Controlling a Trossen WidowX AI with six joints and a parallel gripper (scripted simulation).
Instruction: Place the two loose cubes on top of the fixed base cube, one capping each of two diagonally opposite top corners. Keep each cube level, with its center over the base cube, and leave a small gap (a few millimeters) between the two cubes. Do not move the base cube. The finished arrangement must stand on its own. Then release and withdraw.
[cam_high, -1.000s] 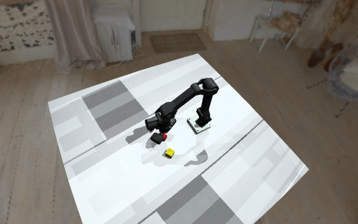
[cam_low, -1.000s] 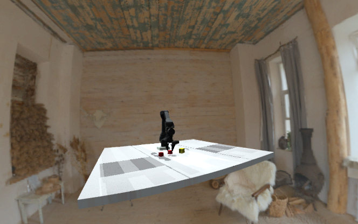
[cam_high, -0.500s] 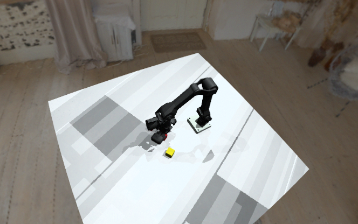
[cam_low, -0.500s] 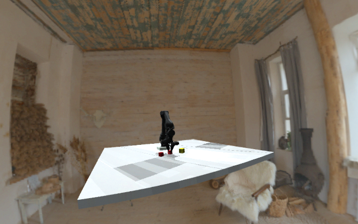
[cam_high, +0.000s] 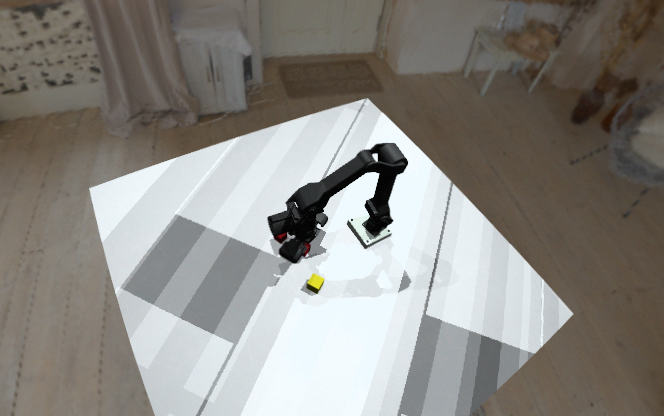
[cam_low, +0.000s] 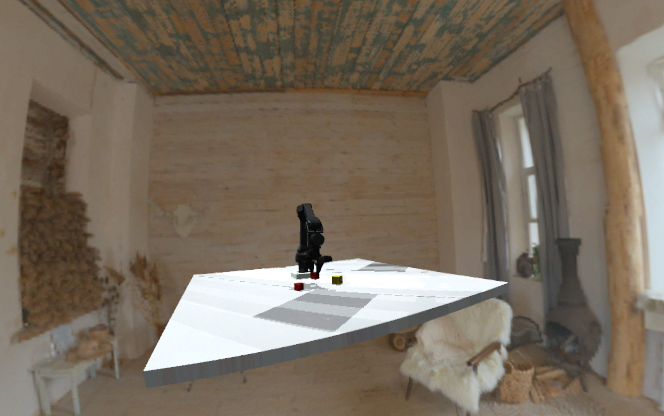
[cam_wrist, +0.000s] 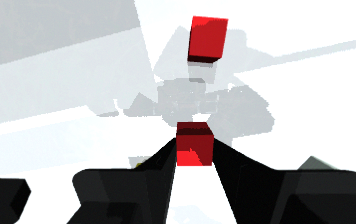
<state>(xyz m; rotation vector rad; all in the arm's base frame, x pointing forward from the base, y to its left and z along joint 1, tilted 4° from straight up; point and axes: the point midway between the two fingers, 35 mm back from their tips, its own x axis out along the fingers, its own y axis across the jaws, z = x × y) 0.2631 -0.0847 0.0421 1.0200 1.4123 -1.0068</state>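
My gripper tip is 4 cm short of the yellow base cube, 11 cm to the right of it and 3 cm above it.
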